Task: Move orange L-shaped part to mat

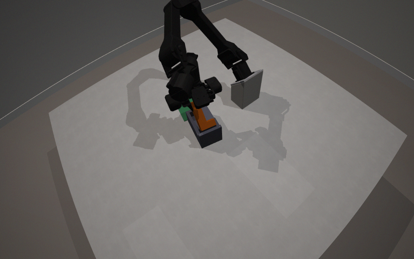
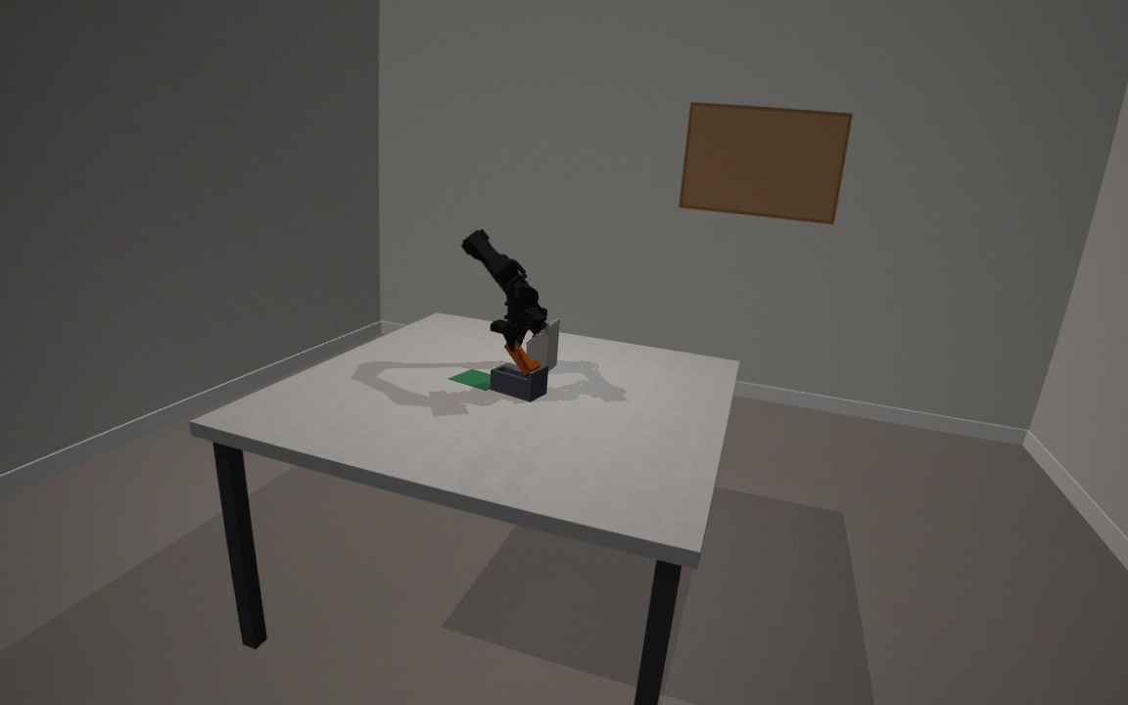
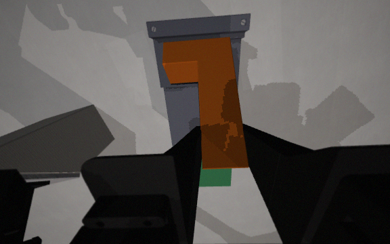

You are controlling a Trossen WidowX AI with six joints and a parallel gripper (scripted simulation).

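Right now my gripper tip is 15 cm above the green mat, 13 cm to the left of it and 6 cm past it. From my gripper tip the other things lie so: orange L-shaped part: 3 cm to the left, 3 cm below.
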